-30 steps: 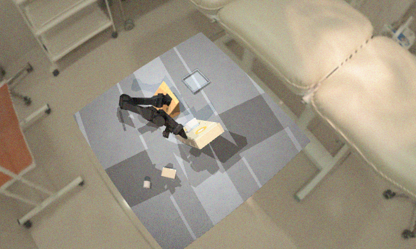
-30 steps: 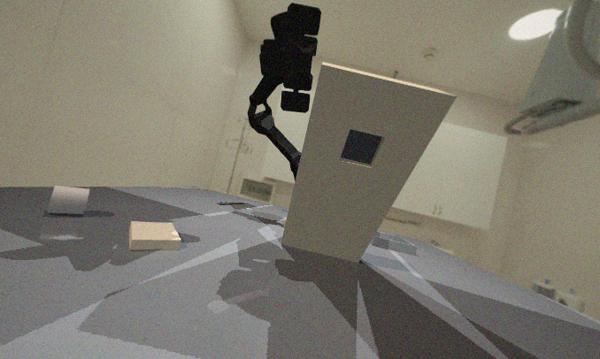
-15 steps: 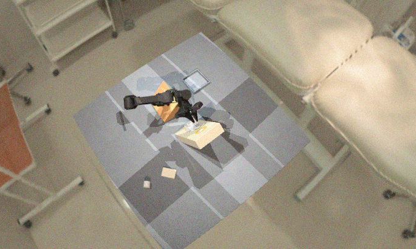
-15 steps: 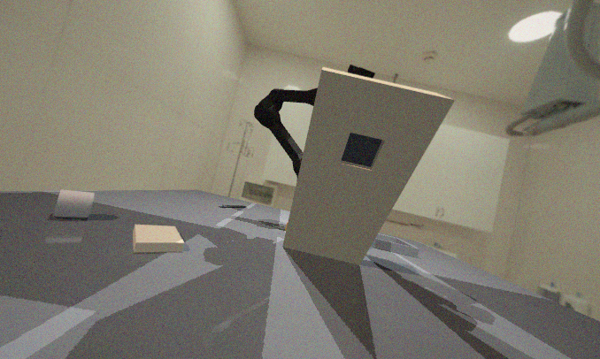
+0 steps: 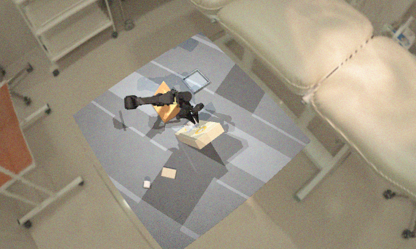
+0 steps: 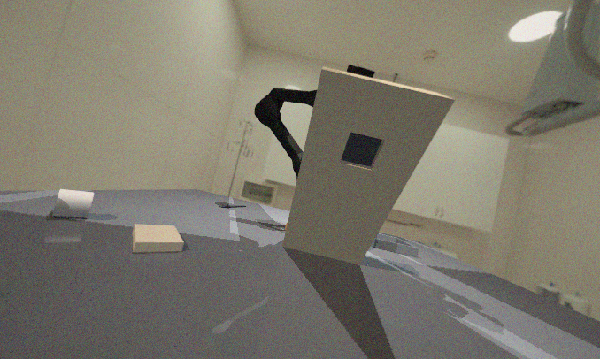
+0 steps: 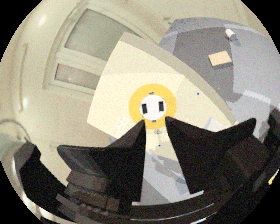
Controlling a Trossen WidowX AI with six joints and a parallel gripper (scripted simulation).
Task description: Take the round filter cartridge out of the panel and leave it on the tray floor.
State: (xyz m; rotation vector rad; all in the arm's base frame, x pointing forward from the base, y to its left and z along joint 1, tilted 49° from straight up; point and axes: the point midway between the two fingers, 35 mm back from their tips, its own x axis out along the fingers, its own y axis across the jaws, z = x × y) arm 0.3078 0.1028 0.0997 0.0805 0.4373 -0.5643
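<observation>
Now: the round filter cartridge 50 mm ahead of my gripper tip and 40 mm below it. Also, from my gripper tip: small white cylinder: 40 mm ahead, 460 mm to the right, 260 mm below; then service panel: 10 mm ahead, 110 mm below; then flat block: 60 mm ahead, 290 mm to the right, 270 mm below.
</observation>
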